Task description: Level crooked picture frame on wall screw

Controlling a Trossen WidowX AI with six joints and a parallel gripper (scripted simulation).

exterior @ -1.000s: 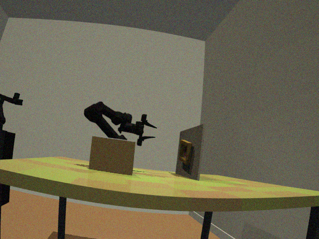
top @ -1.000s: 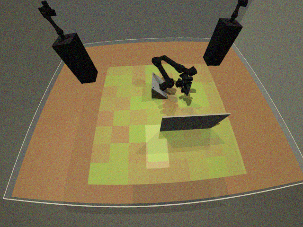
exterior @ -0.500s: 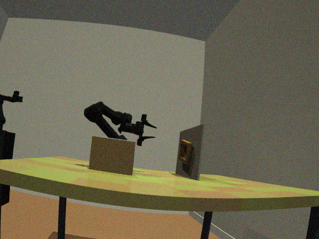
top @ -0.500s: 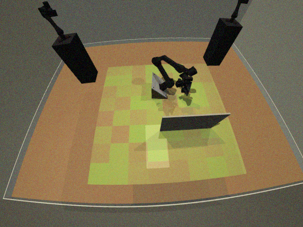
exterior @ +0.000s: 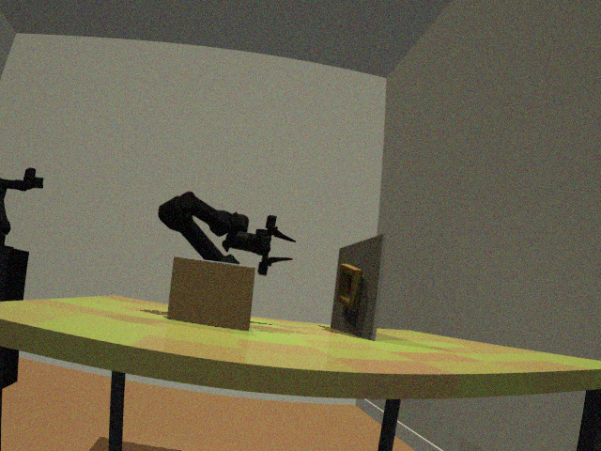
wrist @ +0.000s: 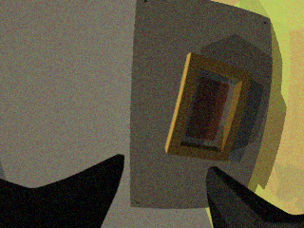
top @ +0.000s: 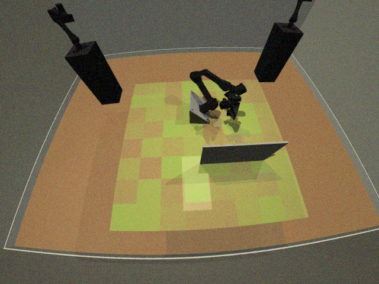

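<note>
My gripper tip is now 20 cm short of the picture frame, 9 cm above it and 1 cm to the left of it. Round my gripper tip: grey wall panel (21 cm ahead, 10 cm below, 1 cm to the left).
</note>
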